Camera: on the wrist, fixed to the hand. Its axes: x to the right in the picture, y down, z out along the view.
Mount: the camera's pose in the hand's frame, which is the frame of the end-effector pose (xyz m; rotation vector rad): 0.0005 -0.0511 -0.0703 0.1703 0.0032 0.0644
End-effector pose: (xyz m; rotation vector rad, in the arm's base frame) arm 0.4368 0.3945 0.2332 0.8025 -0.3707 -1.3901
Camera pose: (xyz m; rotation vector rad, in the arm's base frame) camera 0.4468 0.4149 0.1493 0.9240 -0.5134 -1.3092
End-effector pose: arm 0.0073 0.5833 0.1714 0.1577 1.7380 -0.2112
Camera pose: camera -0.0716 0.5497 0.1855 0.3380 1.7148 -0.3119
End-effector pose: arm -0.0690 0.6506 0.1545 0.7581 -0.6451 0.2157
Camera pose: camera -0.0153 0.6631 0.0873 0.9009 -0.6542 0.3340
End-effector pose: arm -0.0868 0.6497 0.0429 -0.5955 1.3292 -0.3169
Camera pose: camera -0.1487 0.5922 0.0632 -0.4088 1.3067 -0.3743
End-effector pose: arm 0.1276 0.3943 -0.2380 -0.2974 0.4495 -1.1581
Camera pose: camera 0.0522 0.3748 -0.2765 -0.1323 0.3581 -1.1261
